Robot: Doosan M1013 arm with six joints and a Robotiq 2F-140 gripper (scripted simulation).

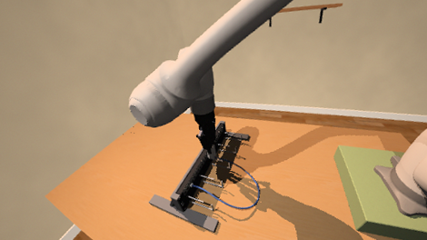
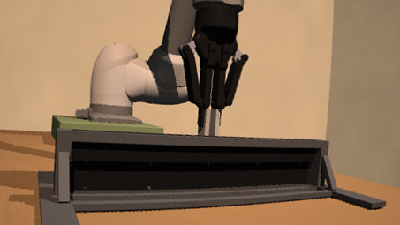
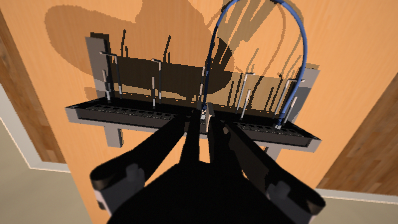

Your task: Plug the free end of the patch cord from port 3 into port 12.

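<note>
Right now the plug is 1 cm ahead of my hand and 3 cm below it.
</note>
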